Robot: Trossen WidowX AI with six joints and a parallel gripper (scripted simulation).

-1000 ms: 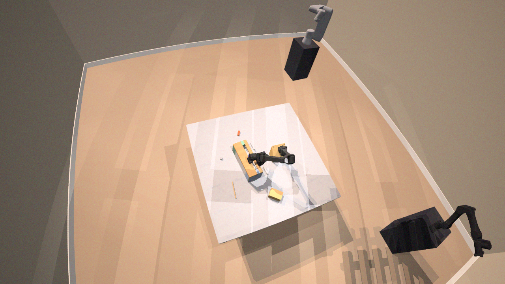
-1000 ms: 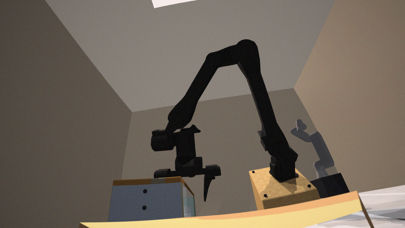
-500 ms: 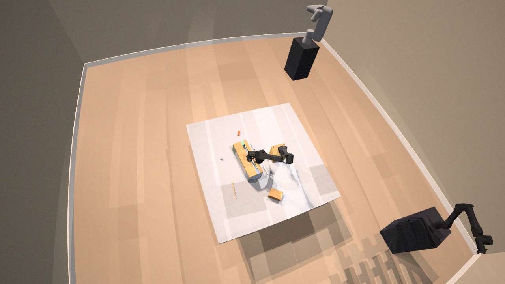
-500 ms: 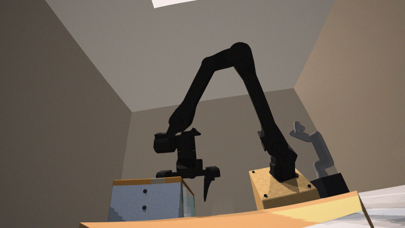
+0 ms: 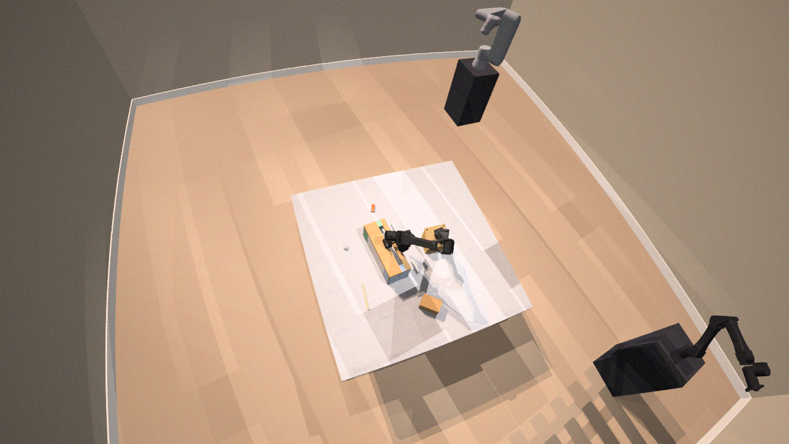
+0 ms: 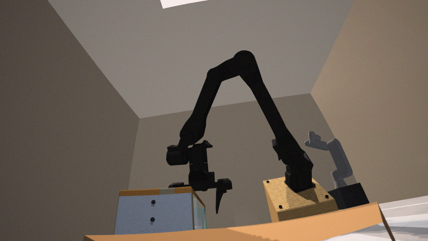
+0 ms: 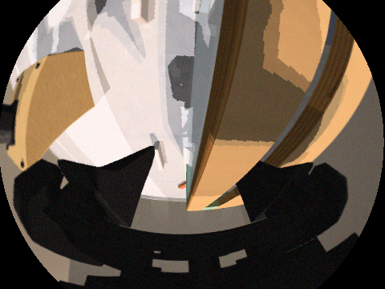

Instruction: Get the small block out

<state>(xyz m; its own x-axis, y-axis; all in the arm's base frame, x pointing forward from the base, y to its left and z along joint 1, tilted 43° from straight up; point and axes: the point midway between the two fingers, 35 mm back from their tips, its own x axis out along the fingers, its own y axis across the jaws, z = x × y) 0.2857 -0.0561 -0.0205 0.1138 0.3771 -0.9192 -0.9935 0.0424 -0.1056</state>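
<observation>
Now: gripper tip 30 mm short of the long box, 30 mm to the right of it and 20 mm above it. The rest, counted from my gripper tip: thin yellow stick 290 mm ahead, 250 mm to the left, 80 mm below; then orange carton 50 mm behind, 450 mm to the left, 60 mm below; then orange block 10 mm ahead, 330 mm to the right, 80 mm below.
</observation>
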